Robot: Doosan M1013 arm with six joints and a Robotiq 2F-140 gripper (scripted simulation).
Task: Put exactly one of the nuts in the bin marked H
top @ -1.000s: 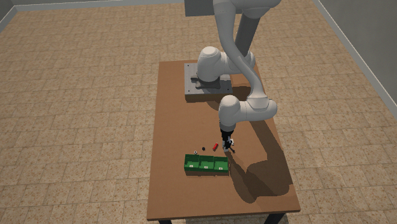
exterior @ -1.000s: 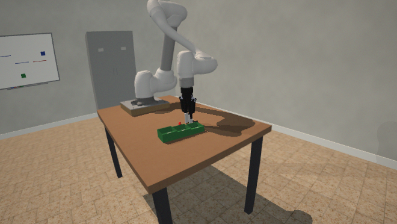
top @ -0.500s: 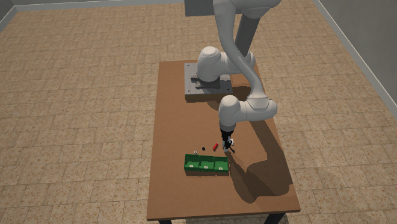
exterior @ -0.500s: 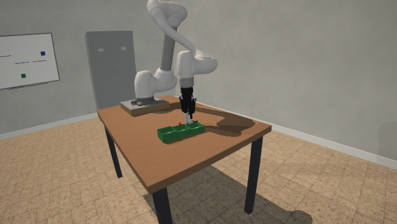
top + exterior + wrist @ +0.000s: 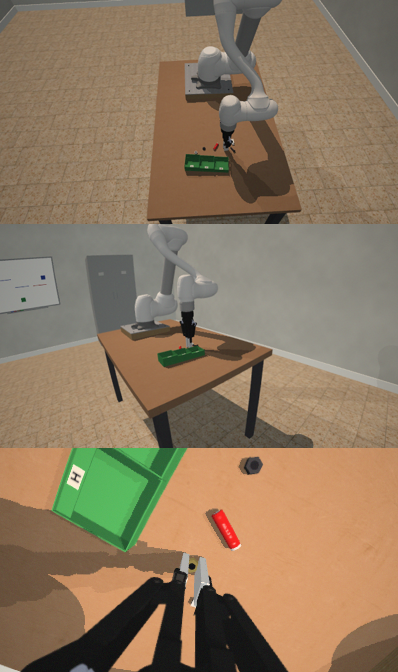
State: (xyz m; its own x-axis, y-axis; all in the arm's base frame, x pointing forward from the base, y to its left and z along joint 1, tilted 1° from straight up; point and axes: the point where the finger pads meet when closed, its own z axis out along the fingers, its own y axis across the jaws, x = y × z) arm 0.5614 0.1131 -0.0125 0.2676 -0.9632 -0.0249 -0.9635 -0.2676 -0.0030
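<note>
The black bolt lies 5 cm to the left of my hand, 3 cm below it and 1 cm ahead of it. Also, from my hand: red cylinder (6 cm to the right, 3 cm below, 1 cm behind); then white USB stick (5 cm to the left, 5 cm behind, 3 cm below); then brass-coloured nut (3 cm below).
</note>
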